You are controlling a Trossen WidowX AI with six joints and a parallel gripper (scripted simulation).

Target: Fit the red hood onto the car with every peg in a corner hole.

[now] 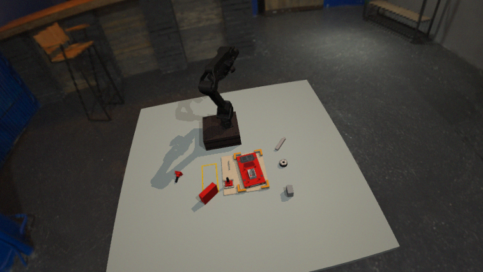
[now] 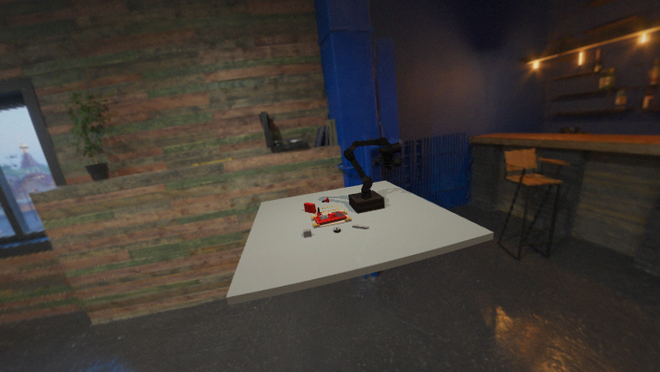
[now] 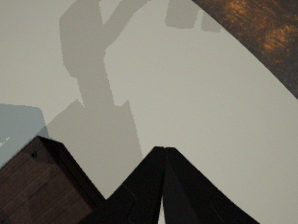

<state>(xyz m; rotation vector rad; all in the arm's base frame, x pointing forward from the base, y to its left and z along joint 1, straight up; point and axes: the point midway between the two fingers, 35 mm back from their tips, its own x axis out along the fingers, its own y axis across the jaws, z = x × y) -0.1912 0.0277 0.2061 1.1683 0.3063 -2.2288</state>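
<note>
Right now my gripper tip is 600 mm short of the red hood, 230 mm above it and 200 mm to the left of it. From my gripper tip the other things lie so: grey engine block: 550 mm ahead, 240 mm below, 30 mm to the left; grey bar: 400 mm ahead, 250 mm to the left, 250 mm below; tan jig board: 520 mm ahead, 250 mm below, 10 mm to the left.
</note>
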